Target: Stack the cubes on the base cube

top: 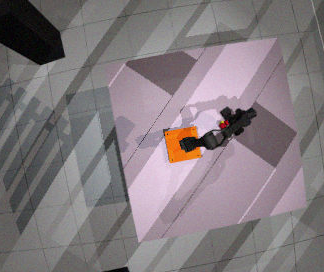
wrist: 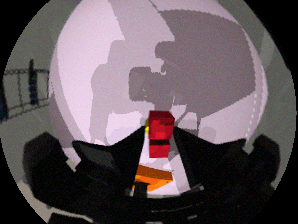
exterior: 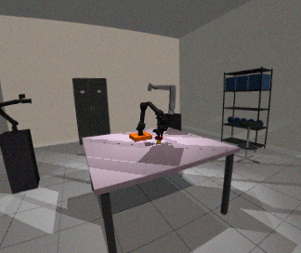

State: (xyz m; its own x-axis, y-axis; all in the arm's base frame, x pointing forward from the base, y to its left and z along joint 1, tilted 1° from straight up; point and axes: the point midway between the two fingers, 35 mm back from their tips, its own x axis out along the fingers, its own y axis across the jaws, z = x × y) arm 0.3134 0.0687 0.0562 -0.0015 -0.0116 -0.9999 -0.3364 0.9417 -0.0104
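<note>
My gripper tip is 20 mm past the yellow cube, 10 mm to the left of it and 40 mm above it.
</note>
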